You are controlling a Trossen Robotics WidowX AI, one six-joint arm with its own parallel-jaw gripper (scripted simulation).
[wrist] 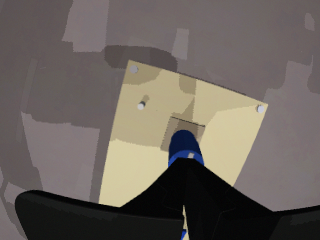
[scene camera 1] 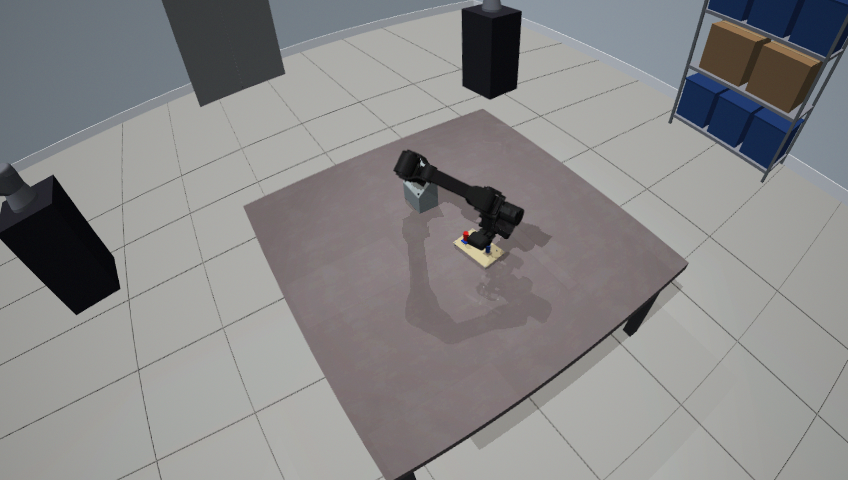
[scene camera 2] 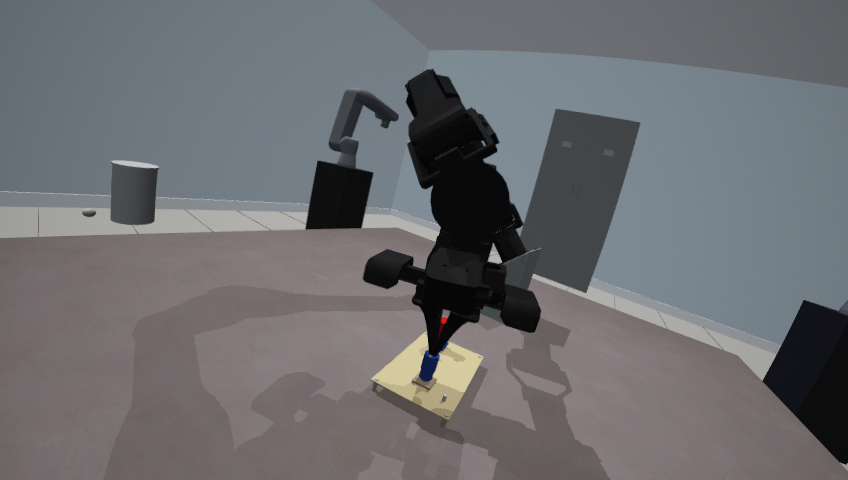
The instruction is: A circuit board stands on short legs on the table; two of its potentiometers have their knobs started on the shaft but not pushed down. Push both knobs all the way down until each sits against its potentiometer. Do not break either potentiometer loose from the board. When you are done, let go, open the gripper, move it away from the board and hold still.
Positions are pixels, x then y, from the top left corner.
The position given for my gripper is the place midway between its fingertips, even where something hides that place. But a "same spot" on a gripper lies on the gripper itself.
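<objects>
I can see my gripper in scene camera 1 (488, 244), and the wrist view and scene camera 2 show it too. On my gripper, (wrist: 208, 200) and (scene camera 2: 437, 326) are the same spot.
</objects>
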